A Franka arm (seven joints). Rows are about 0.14 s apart.
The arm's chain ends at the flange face. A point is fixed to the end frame.
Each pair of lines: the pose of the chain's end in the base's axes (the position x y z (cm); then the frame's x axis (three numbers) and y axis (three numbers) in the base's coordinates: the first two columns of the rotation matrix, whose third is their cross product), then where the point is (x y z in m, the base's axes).
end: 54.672, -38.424, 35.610, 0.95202, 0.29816, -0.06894, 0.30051, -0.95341, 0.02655
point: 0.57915 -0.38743 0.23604
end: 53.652, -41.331, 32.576, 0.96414, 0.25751, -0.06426, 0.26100, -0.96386, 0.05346
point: 0.57017 -0.42079 0.20623
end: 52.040, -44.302, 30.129, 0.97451, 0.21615, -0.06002, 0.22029, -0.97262, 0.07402
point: 0.55474 -0.45417 0.18225
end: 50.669, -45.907, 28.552, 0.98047, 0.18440, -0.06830, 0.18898, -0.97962, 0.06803
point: 0.53954 -0.47082 0.16611
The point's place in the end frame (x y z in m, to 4 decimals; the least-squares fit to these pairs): 0.0382 0.0096 0.1180
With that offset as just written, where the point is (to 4 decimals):
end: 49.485, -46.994, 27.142, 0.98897, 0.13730, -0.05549, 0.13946, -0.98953, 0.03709
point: 0.5281 -0.4794 0.1519
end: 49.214, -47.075, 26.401, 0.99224, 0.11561, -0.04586, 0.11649, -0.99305, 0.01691
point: 0.5260 -0.4785 0.1446
